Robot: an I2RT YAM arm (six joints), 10 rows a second.
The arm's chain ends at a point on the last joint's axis. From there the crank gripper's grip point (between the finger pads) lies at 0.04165 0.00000 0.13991 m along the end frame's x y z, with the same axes.
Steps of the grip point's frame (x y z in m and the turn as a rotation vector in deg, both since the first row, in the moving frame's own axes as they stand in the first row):
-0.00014 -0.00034 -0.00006 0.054 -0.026 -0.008
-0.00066 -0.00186 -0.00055 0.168 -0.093 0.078
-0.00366 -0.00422 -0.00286 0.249 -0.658 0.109
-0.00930 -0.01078 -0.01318 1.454 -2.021 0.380
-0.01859 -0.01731 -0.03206 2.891 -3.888 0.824
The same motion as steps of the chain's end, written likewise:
-0.00008 -0.00020 -0.00008 0.054 -0.026 -0.008
-0.00043 -0.00151 -0.00062 0.168 -0.093 0.078
-0.00205 -0.00369 -0.00333 0.249 -0.658 0.109
-0.00435 -0.00747 -0.01452 1.454 -2.021 0.380
-0.00906 -0.01072 -0.03440 2.891 -3.888 0.824

